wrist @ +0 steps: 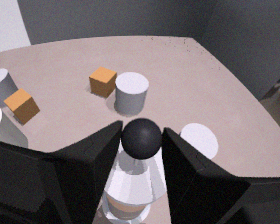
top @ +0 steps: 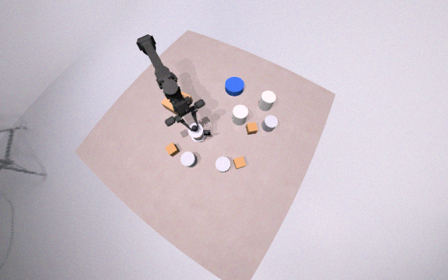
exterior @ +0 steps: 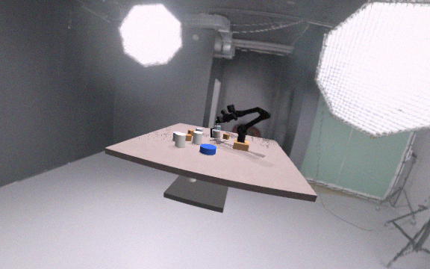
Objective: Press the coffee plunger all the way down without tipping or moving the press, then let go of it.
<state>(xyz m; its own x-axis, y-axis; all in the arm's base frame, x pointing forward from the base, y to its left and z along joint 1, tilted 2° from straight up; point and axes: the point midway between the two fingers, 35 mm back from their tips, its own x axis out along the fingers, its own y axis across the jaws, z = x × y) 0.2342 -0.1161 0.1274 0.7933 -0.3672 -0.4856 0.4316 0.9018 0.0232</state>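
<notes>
My gripper tip is 90 mm above the coffee press, 20 mm to the right of it and 10 mm past it. The rest, counted from my gripper tip: blue disc: 410 mm to the left, 160 mm below, 20 mm behind.
</notes>
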